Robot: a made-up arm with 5 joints. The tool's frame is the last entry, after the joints.
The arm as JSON. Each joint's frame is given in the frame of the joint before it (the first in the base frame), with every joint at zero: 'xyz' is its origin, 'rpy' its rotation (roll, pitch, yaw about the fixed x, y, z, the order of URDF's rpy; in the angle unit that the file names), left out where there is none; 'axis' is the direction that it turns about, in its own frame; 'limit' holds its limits. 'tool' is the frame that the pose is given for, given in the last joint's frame.
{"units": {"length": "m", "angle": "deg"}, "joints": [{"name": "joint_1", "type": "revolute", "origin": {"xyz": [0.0, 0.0, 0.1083]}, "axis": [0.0, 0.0, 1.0], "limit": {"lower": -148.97, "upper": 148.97}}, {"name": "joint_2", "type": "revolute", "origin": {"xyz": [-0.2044, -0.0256, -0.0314], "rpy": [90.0, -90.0, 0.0]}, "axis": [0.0, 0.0, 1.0], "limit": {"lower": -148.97, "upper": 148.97}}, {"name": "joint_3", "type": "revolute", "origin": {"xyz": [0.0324, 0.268, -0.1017], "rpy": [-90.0, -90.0, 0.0]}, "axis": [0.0, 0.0, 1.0], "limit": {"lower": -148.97, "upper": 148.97}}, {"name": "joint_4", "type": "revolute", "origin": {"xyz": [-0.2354, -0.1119, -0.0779], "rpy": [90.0, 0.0, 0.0]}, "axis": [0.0, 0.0, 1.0], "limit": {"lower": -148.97, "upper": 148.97}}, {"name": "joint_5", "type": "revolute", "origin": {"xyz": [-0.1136, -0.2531, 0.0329], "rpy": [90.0, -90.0, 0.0]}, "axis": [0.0, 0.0, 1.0], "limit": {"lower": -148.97, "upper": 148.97}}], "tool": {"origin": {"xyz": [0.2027, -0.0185, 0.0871], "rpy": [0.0, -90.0, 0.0]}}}
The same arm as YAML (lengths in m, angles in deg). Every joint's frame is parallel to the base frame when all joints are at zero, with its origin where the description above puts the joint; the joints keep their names.
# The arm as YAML. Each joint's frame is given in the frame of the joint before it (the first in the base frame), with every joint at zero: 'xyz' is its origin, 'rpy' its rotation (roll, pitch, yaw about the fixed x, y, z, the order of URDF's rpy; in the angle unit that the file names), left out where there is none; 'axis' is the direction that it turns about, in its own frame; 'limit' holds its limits. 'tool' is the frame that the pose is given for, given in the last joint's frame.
units:
  length: m
  angle: deg
joints:
  - name: joint_1
    type: revolute
    origin:
      xyz: [0.0, 0.0, 0.1083]
    axis: [0.0, 0.0, 1.0]
    limit:
      lower: -148.97
      upper: 148.97
  - name: joint_2
    type: revolute
    origin:
      xyz: [-0.2044, -0.0256, -0.0314]
    axis: [0.0, -1.0, 0.0]
    limit:
      lower: -148.97
      upper: 148.97
  - name: joint_3
    type: revolute
    origin:
      xyz: [-0.268, 0.1017, 0.0324]
    axis: [-1.0, 0.0, 0.0]
    limit:
      lower: -148.97
      upper: 148.97
  - name: joint_4
    type: revolute
    origin:
      xyz: [0.0779, 0.2354, -0.1119]
    axis: [0.0, 0.0, -1.0]
    limit:
      lower: -148.97
      upper: 148.97
  - name: joint_5
    type: revolute
    origin:
      xyz: [0.2531, 0.1136, -0.0329]
    axis: [1.0, 0.0, 0.0]
    limit:
      lower: -148.97
      upper: 148.97
tool:
  origin:
    xyz: [0.0871, -0.0185, -0.2027]

